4 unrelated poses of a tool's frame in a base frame.
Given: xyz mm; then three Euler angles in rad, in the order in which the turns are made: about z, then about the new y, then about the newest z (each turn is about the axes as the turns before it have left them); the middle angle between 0 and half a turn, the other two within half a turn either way.
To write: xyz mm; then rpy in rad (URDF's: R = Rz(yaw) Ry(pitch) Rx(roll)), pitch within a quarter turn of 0, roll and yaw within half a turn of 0. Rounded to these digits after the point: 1 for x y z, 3 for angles.
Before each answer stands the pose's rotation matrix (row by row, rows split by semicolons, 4 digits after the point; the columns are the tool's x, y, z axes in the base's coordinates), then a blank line. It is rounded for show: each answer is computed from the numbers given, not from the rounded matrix.
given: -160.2 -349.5 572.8 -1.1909 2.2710 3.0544
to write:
0.3189 -0.9044 0.2836; -0.5639 -0.4215 -0.7102; 0.7618 0.0666 -0.6444

-160.2 -349.5 572.8 3.039 -0.866 -1.056
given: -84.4 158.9 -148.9 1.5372 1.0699 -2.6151
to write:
0.4883 0.8722 0.0295; -0.4318 0.2121 0.8767; 0.7584 -0.4408 0.4802

-84.4 158.9 -148.9 -0.743 -0.861 -0.724
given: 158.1 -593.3 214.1 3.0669 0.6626 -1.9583
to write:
0.3662 -0.6997 -0.6135; 0.9010 0.4313 0.0459; 0.2325 -0.5696 0.7884

158.1 -593.3 214.1 -0.626 -0.235 1.185
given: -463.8 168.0 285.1 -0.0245 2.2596 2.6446
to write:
0.5702 0.2814 0.7718; 0.4630 -0.8862 -0.0189; 0.6786 0.3681 -0.6356

-463.8 168.0 285.1 2.617 -0.746 0.682
